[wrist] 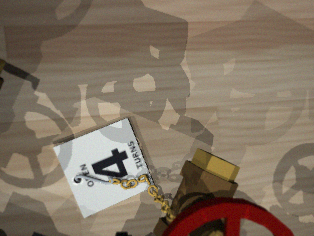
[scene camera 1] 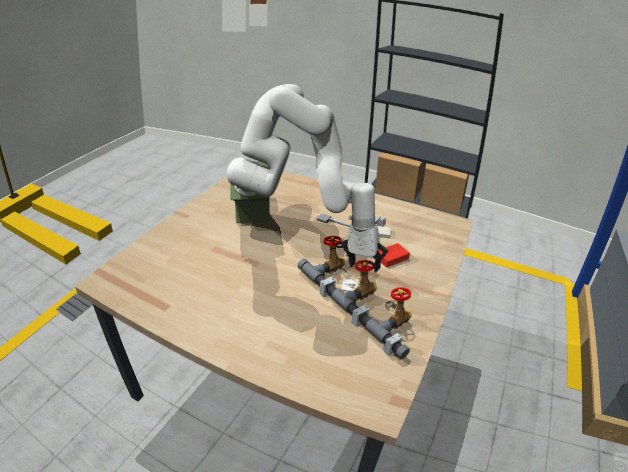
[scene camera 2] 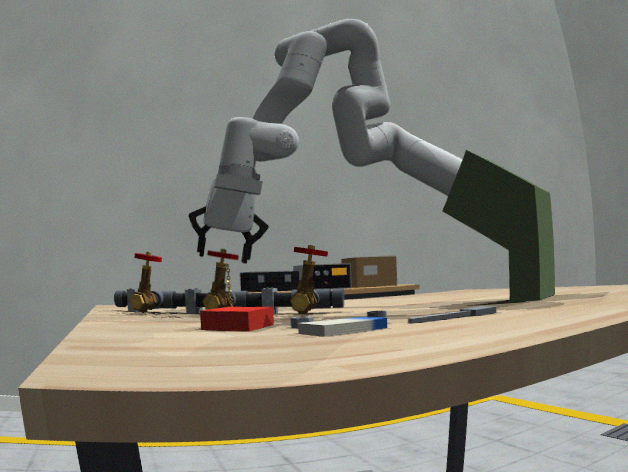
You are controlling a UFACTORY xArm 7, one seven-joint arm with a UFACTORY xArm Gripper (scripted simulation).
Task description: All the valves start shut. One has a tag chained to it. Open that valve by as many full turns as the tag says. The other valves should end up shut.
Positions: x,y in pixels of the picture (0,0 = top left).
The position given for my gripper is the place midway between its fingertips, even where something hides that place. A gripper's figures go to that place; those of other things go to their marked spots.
Scene:
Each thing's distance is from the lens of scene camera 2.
my gripper (scene camera 2: 222,259): 1.16 m
red block (scene camera 2: 247,318): 0.83 m

